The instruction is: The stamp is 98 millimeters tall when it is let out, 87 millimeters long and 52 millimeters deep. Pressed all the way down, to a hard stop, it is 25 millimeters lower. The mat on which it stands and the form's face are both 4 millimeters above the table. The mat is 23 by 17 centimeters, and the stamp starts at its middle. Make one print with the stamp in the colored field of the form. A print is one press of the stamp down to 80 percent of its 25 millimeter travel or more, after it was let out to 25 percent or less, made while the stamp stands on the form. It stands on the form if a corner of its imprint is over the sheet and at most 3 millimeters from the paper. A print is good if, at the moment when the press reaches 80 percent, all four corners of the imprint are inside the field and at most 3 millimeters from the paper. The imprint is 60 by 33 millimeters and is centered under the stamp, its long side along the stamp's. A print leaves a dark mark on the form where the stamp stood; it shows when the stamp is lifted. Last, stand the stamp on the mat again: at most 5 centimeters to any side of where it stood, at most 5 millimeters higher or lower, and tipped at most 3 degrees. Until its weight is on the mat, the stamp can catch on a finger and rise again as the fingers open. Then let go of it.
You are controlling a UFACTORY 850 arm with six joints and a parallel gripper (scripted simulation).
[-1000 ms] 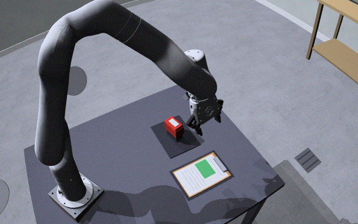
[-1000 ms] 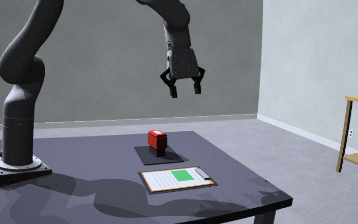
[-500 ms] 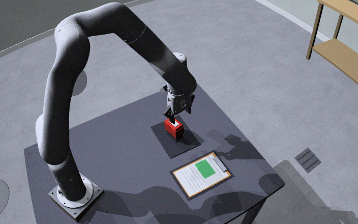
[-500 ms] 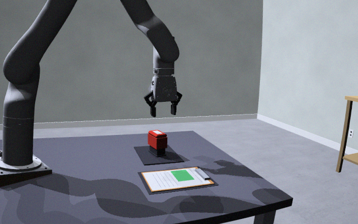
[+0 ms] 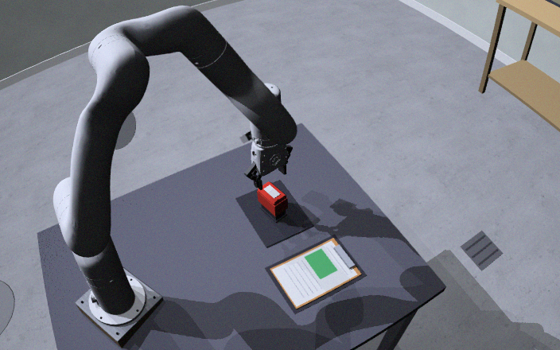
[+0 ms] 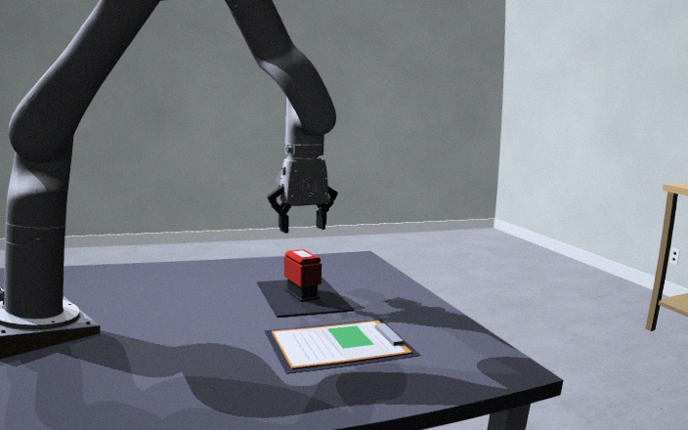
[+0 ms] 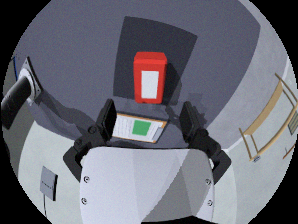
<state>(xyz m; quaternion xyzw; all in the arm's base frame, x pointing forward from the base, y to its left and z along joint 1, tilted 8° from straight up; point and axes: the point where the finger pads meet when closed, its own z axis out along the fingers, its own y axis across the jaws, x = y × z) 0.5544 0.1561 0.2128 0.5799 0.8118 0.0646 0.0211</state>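
Now: hand 12 cm above the red stamp. The rest, counted from my hand: dark mat (17 cm below); form (5 cm ahead, 26 cm to the right, 16 cm below).
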